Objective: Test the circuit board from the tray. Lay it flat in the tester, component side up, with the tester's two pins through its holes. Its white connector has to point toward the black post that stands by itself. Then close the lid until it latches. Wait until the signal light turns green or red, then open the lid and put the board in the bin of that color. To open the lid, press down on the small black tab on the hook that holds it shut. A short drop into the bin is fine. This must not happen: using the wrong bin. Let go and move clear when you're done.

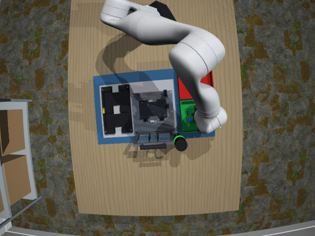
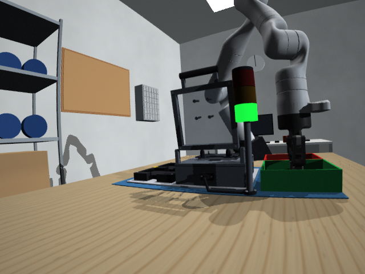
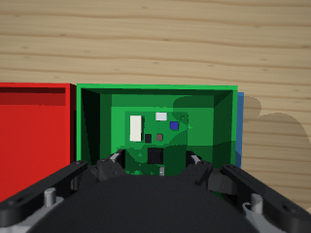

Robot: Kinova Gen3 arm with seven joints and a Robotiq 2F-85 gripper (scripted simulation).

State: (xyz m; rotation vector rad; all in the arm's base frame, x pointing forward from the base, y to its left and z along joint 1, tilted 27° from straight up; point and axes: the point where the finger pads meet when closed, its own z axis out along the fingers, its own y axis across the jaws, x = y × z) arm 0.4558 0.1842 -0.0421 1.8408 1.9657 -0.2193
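The green bin is 10 mm below my hand. Round my hand: black hook (100 mm behind, 140 mm to the right, 70 mm above); green circuit board (10 mm below); red bin (150 mm behind, 10 mm below).
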